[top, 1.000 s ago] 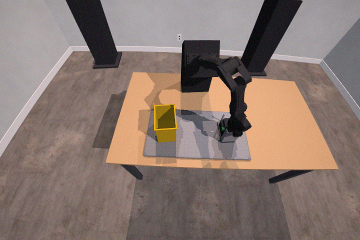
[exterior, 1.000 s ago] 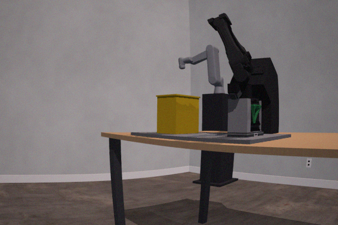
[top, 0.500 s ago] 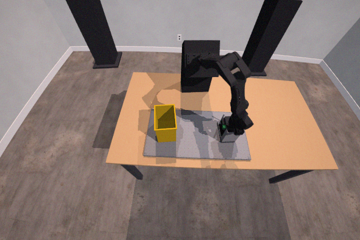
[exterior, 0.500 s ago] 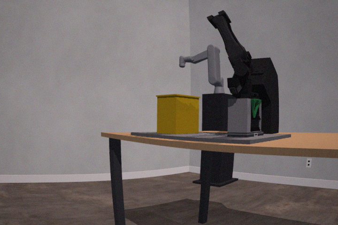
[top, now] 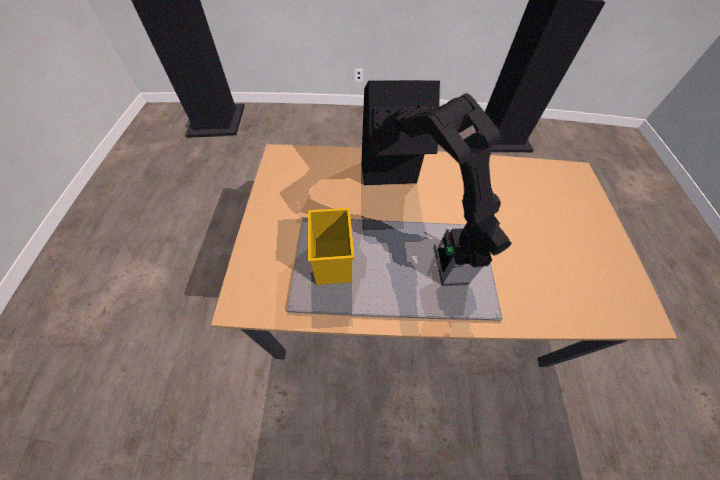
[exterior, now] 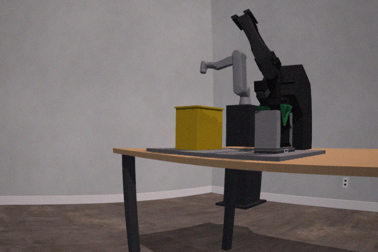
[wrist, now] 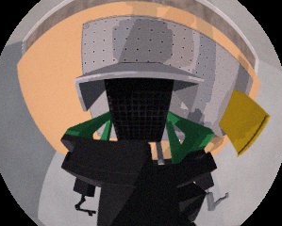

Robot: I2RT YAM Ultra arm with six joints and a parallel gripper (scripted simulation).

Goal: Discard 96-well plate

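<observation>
Right now my hand is 41 cm to the left of the yellow plastics bin W1, 4 cm past it and 1 cm above it.
</observation>
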